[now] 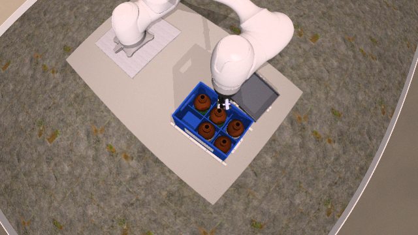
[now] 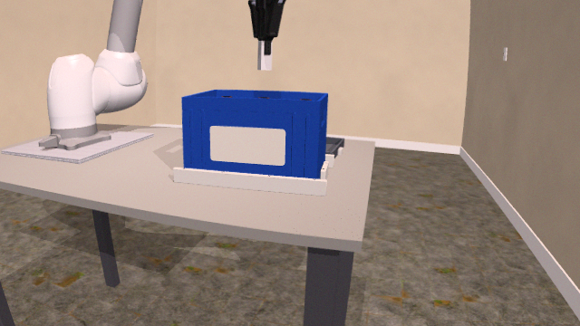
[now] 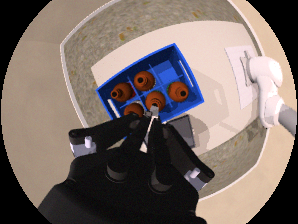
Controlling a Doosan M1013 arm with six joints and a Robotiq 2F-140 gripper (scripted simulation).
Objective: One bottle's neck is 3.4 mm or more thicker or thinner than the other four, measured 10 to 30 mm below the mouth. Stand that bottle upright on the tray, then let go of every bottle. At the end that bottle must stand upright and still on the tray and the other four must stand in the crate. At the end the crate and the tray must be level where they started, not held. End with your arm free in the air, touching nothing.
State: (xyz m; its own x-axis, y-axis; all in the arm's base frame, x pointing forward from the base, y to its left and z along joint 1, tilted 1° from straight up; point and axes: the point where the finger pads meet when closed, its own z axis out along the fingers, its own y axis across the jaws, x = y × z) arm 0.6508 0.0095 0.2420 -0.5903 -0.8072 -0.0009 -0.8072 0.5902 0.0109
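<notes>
Right now my hand is 10 cm short of the bottle, 7 cm to the left of it and 17 cm above it. Also, from my hand: crate (1 cm ahead, 4 cm to the right, 17 cm below); dark grey tray (22 cm to the left, 25 cm below).
</notes>
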